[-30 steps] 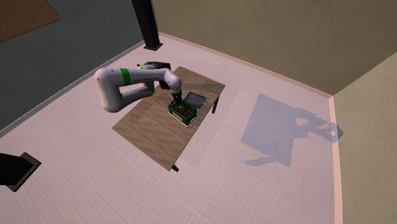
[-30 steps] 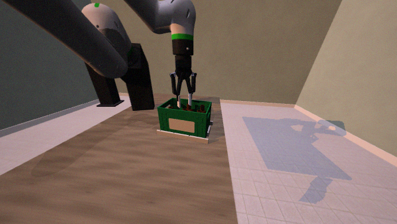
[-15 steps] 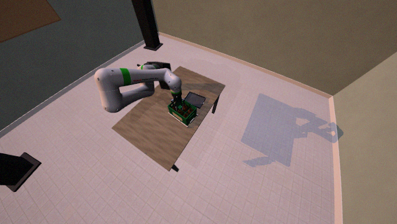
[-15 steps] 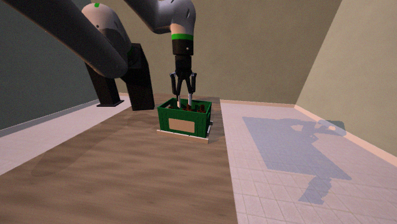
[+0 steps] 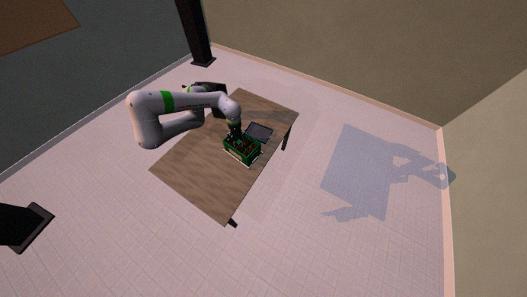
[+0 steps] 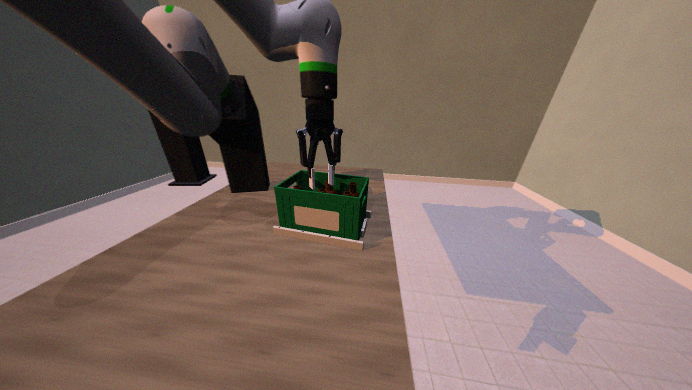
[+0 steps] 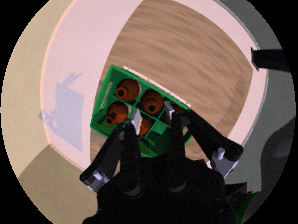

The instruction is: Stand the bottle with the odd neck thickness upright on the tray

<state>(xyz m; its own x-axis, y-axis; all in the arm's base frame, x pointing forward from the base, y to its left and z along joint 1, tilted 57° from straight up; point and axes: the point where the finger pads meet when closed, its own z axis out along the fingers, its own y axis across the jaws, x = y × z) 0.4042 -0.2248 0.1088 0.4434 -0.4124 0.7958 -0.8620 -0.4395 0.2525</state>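
Now: hand 120 mm above the brown bottle. Also, from my hand: dark tray 60 mm ahead, 310 mm to the left, 200 mm below; then green crate 10 mm ahead, 40 mm to the left, 120 mm below.
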